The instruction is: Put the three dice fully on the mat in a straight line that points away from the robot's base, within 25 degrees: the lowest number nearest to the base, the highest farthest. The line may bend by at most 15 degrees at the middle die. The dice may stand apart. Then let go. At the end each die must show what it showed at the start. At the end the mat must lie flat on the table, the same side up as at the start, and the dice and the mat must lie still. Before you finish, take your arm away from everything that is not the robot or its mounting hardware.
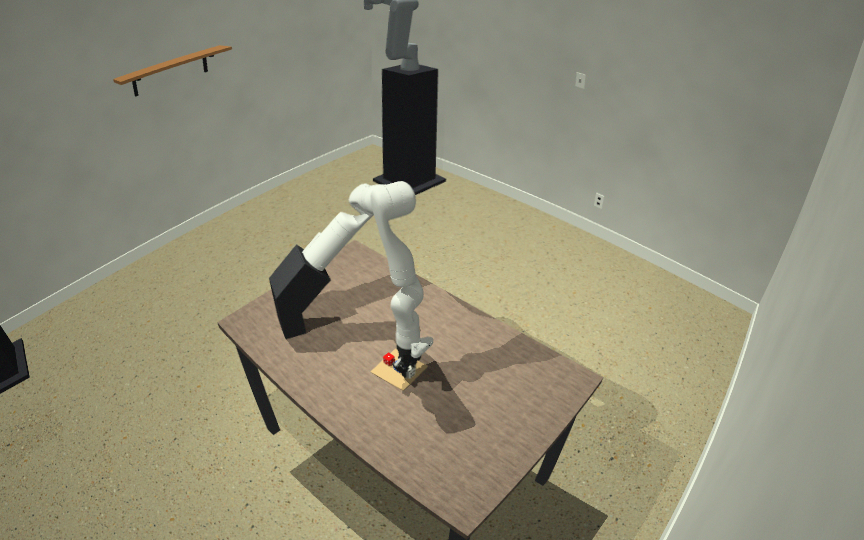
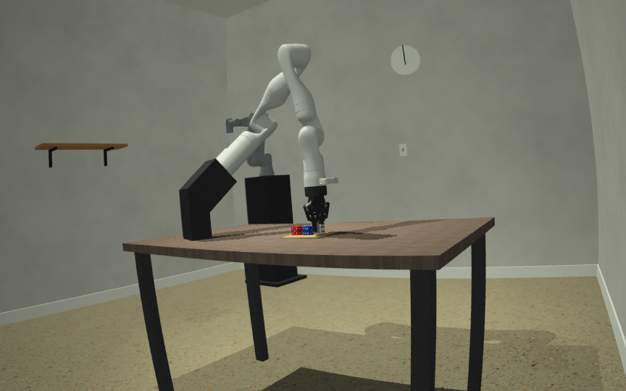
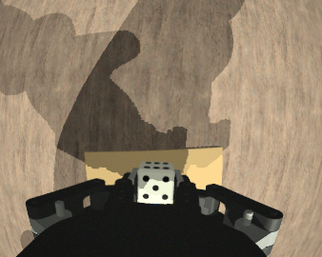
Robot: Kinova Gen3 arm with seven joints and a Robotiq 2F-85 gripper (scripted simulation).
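Now: hand 1 cm above the white die. Round my hand: blue die: 4 cm behind, 1 cm below; tan mat: 4 cm behind, 3 cm below; red die: 9 cm behind, 1 cm to the right, 1 cm below.
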